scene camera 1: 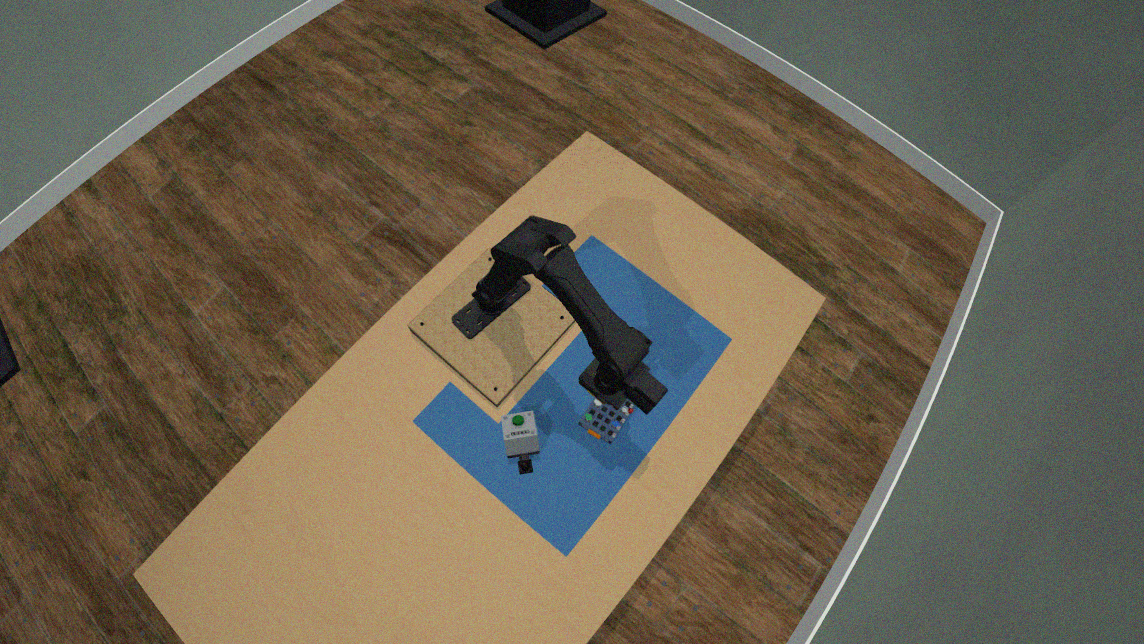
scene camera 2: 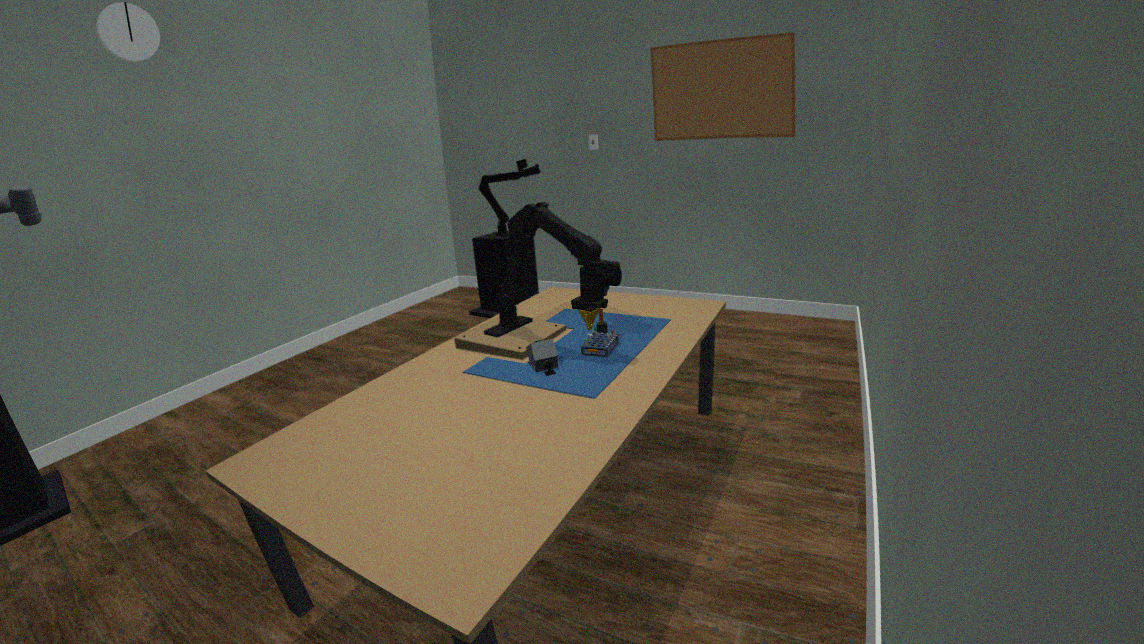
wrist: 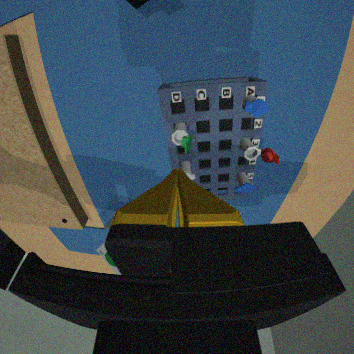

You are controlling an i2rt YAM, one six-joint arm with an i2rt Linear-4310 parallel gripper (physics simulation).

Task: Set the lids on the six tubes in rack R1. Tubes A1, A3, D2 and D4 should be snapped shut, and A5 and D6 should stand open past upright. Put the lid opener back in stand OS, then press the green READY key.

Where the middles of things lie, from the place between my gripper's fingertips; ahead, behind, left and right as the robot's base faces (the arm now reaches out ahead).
I see my gripper 50 mm past the grey box with green button (scene camera 1: 520,435), 180 mm to the left of it and 20 mm above it.
